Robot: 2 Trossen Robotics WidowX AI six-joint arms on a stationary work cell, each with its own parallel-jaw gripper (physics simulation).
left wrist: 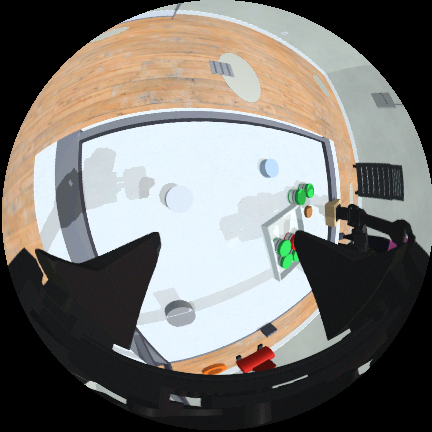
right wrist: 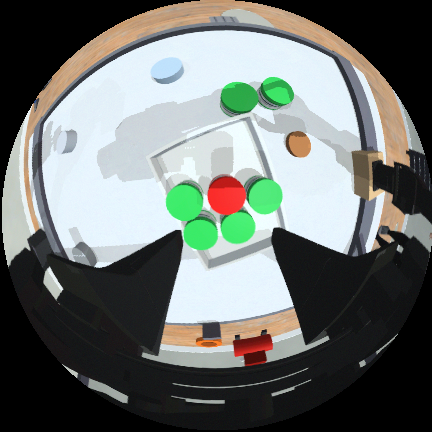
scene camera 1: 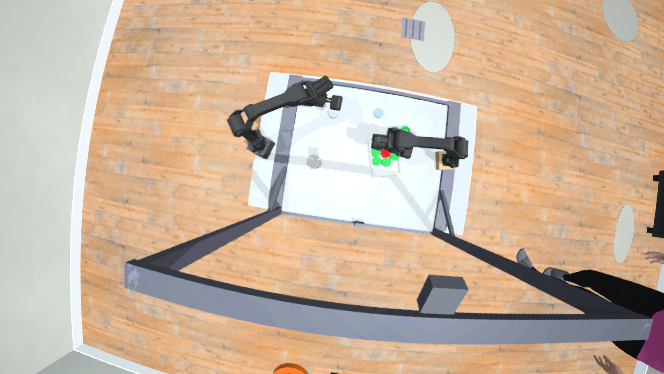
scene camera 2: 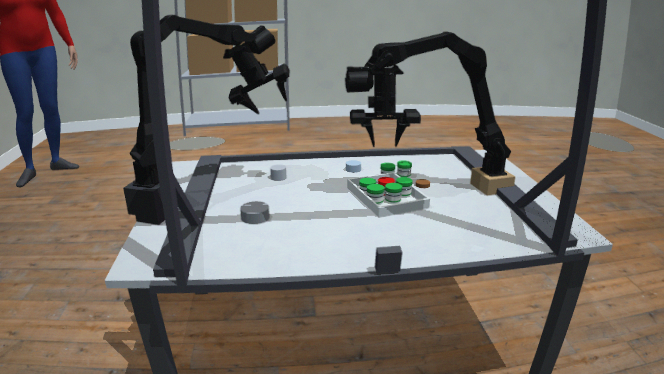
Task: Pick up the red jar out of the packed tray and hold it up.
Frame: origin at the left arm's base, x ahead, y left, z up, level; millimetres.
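Where they show: left gripper, fingertip midpoint: (left wrist: 229, 238) (scene camera 1: 330, 104) (scene camera 2: 272, 107); right gripper, fingertip midpoint: (right wrist: 227, 235) (scene camera 2: 384, 146); left arm's base at its link origin: (scene camera 1: 258, 144) (scene camera 2: 148, 182); right arm's base at its link origin: (left wrist: 337, 212) (right wrist: 377, 174) (scene camera 1: 447, 160) (scene camera 2: 493, 172).
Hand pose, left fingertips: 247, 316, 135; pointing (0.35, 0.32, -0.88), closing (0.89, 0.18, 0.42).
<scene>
Each offset is from my left fingertips to the top centre of the thing, as dx, dy, dz.
The red jar @[+345, -39, -182] (scene camera 1: 385, 153) (scene camera 2: 386, 181) (right wrist: 227, 196) stands upright in the white tray @[+350, -51, -202] (scene camera 1: 385, 174) (scene camera 2: 403, 207) (left wrist: 274, 260) (right wrist: 156, 164), with a green-lidded jar on each side and two more green-lidded jars in front of it. In the left wrist view the right fingertip partly covers it. The back part of the tray holds no jar. My right gripper (scene camera 2: 385, 145) (right wrist: 227, 235) is open and empty, pointing down high above the tray. My left gripper (scene camera 2: 272, 106) (left wrist: 229, 238) is open and empty, raised above the left part of the table.
Two green-lidded jars @[+333, +92, -186] (scene camera 2: 396, 166) (right wrist: 256, 96) stand behind the tray. A brown disc @[+445, +64, -218] (scene camera 2: 422, 183) (right wrist: 298, 144) lies to its right. A light blue cylinder @[+215, +144, -207] (scene camera 2: 353, 166) (right wrist: 167, 70), a grey cylinder @[+3, +21, -196] (scene camera 2: 278, 173) and a larger grey cylinder @[+37, -257, -200] (scene camera 2: 255, 212) stand further left.
</scene>
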